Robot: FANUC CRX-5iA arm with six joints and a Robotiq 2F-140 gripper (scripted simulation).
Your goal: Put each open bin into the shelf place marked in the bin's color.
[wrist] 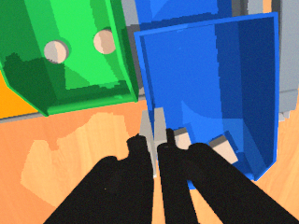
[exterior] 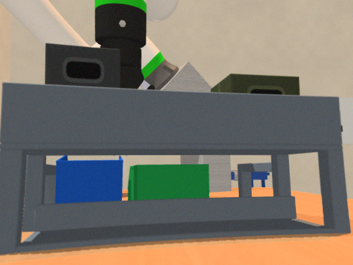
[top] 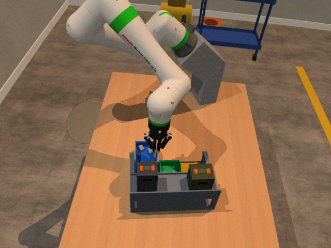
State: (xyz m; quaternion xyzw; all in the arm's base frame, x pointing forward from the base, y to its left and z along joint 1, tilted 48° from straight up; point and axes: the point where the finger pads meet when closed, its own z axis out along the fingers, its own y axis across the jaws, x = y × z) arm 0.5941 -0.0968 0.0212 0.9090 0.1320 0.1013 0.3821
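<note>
Now: hand 50 mm to the left of the blue bin and 40 mm above it. Round my hand: black box: 190 mm ahead, 20 mm to the right, 60 mm above; olive box: 150 mm ahead, 210 mm to the left, 50 mm above; green bin: 80 mm ahead, 80 mm to the left, 60 mm below.
</note>
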